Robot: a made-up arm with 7 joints.
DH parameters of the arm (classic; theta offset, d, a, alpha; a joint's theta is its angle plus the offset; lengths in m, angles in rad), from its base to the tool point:
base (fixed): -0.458 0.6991 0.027 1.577
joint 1: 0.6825 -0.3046 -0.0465 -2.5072
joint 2: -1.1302 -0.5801 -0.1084 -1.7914
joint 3: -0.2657 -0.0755 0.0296 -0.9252
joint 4: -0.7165 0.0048 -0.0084 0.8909
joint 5: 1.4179 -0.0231 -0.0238 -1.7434
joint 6: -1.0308 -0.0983 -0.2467 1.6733
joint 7: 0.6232 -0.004 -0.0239 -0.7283
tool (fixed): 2.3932 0.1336 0 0
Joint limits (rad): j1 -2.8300..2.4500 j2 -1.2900..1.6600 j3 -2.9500..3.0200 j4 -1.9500..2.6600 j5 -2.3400..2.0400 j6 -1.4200..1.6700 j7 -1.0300..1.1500
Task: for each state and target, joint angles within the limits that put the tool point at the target. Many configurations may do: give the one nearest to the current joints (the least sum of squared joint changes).
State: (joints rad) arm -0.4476 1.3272 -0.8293 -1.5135 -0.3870 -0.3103 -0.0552
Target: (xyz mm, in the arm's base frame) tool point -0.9 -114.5 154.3
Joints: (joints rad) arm 0.5510 1.0618 -1.2578 -1.7665 -0.1368 -0.5413 -0.0249
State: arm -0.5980 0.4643 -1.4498 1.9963 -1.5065 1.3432 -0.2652
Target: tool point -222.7 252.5 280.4
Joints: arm -1.0444 0.7116 -1.4296 2.2590 -1.2323 1.3871 -0.2466
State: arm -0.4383 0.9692 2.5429 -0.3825 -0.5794 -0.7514 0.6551
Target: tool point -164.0 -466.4 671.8
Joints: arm -0.2755 1.3135 2.5831 -0.3349 -1.0512 -0.3523 0.6408
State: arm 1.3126 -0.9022 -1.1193 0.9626 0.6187 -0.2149 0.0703
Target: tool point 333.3 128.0 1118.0
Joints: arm 1.6977 -1.2900 -1.1630 0.6948 0.5498 0.3378 -0.0871
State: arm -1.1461 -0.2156 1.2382 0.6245 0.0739 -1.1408 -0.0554
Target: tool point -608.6 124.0 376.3
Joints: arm -1.0942 -0.4376 1.3688 0.6203 0.1527 -1.4041 0.0577
